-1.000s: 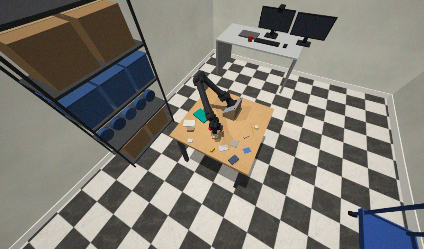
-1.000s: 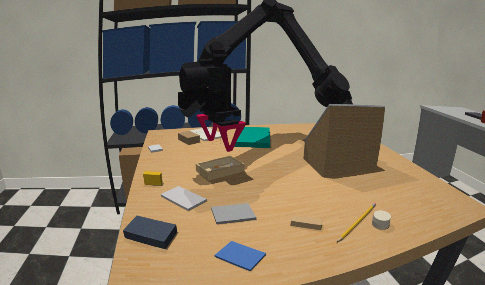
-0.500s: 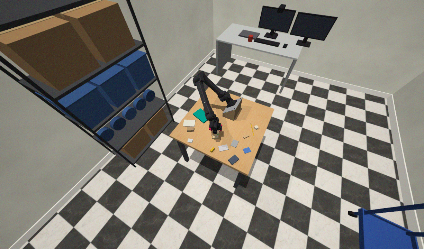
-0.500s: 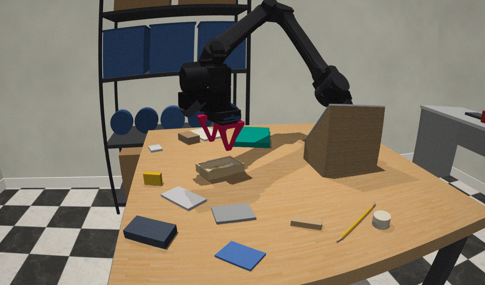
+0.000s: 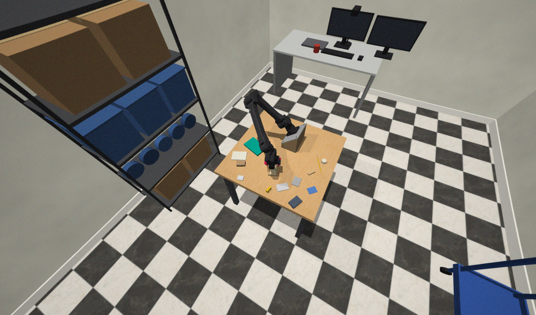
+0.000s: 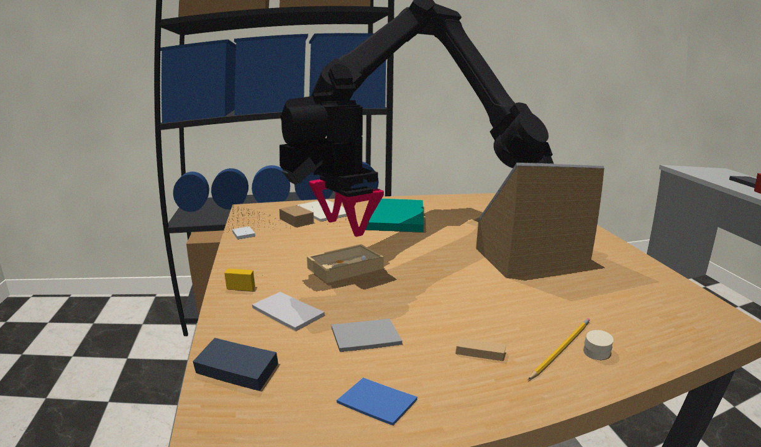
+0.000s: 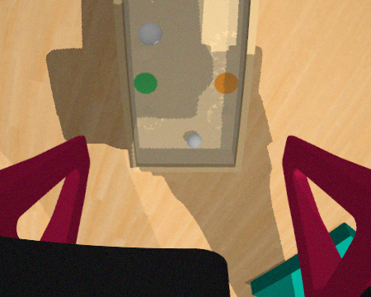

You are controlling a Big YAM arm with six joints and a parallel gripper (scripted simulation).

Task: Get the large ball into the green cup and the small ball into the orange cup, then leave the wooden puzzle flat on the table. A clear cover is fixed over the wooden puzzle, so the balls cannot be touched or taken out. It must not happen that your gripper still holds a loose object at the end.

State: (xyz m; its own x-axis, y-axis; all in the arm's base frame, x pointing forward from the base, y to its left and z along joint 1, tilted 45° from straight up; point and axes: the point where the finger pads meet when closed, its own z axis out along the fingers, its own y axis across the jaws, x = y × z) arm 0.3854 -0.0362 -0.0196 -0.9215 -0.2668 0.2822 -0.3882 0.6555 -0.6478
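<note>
My gripper is now 7 cm above the wooden puzzle. Also, from my hand: yellow block (18 cm ahead, 6 cm to the left, 7 cm below); grey plate (1 cm ahead, 22 cm to the left, 8 cm below); small brown block (7 cm ahead, 27 cm to the right, 7 cm below).
</note>
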